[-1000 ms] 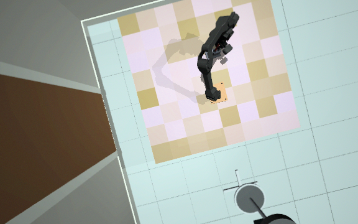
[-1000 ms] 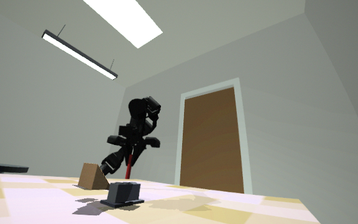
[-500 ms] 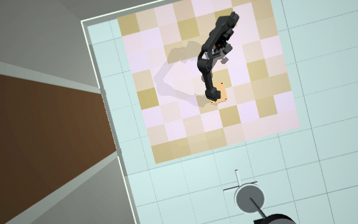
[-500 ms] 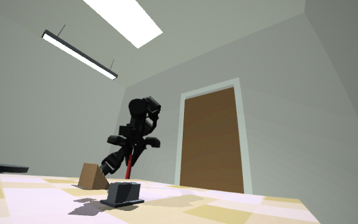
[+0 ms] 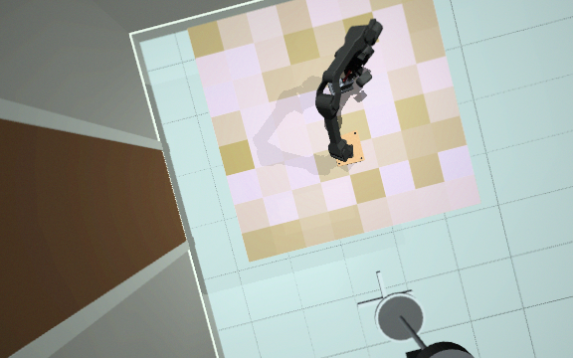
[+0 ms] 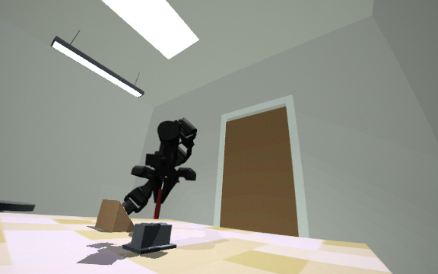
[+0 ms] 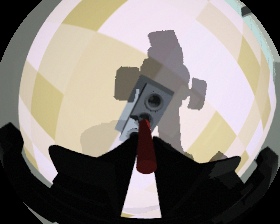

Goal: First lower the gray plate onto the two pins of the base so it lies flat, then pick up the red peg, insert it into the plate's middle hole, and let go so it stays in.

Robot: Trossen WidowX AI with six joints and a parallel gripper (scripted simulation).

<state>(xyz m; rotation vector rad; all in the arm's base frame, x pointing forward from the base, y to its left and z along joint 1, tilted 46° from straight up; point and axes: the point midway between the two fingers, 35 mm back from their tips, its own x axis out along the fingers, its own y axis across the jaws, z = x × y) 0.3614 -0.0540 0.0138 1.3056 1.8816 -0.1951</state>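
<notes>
My gripper tip is 7 cm above the gray plate. Round my gripper tip: red peg (right at my gripper tip); pin base (10 cm below).
</notes>
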